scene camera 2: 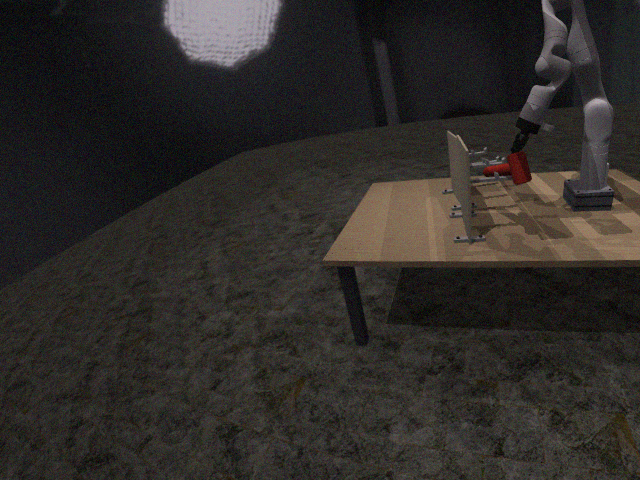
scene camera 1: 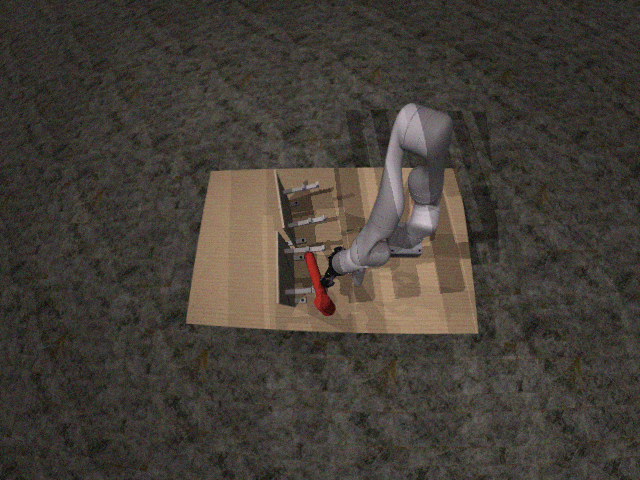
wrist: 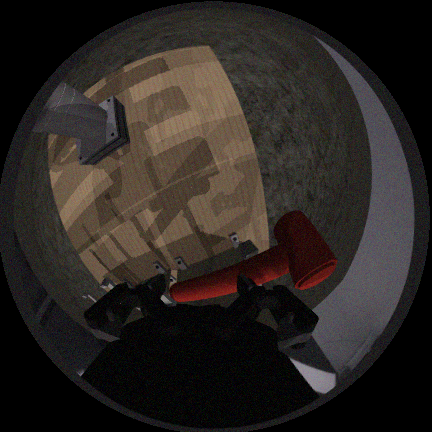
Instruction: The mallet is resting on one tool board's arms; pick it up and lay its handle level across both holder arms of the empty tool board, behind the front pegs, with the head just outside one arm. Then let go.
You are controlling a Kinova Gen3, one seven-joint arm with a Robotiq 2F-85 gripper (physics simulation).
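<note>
A red mallet (scene camera 1: 315,281) (scene camera 2: 510,168) (wrist: 257,268) rests across the two holder arms of the near tool board (scene camera 1: 285,281). Its head (scene camera 1: 324,305) (wrist: 308,250) sticks out past the arm nearest the table's front edge. The far tool board (scene camera 1: 282,202) is empty; its two grey arms (scene camera 1: 302,188) (scene camera 1: 308,221) carry nothing. In the second scene view the two boards (scene camera 2: 461,176) overlap. My gripper (scene camera 1: 328,277) (scene camera 2: 517,142) (wrist: 200,282) is open and empty. It hangs right at the mallet's handle, which shows just beyond the fingertips in the wrist view.
Both boards stand upright on a wooden table (scene camera 1: 237,286) (scene camera 2: 404,224) (wrist: 181,100) surrounded by dark carpet. My arm's base (scene camera 1: 406,250) (wrist: 104,128) is bolted to the table right of the boards. The table's front edge lies just past the mallet head.
</note>
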